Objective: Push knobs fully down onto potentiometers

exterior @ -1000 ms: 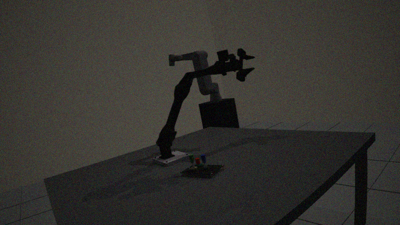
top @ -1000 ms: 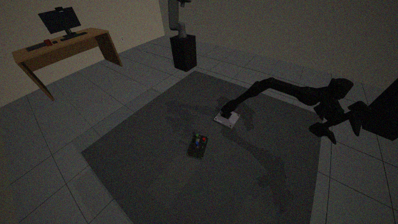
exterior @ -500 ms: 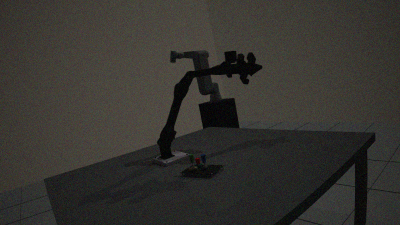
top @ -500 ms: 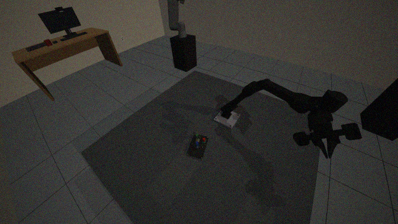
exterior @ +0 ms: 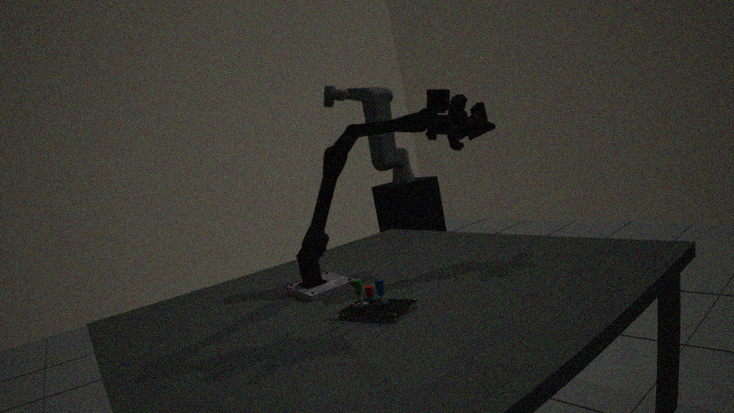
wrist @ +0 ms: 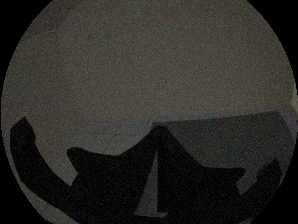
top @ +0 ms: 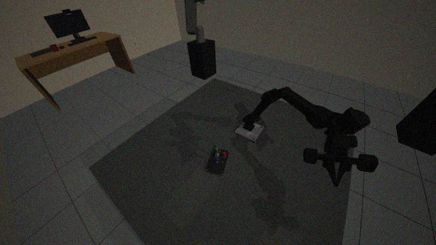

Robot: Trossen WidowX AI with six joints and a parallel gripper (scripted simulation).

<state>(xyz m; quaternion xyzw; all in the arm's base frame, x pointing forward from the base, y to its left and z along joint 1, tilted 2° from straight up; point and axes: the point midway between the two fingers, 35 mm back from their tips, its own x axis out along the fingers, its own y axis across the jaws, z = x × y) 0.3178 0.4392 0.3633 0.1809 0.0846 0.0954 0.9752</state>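
Now: gripper tip 48 cm to the left of the green knob, 30 cm above it and 5 cm past it. From my gripper tip the other things lie so: blue knob 45 cm to the right, 30 cm below, 1 cm behind.
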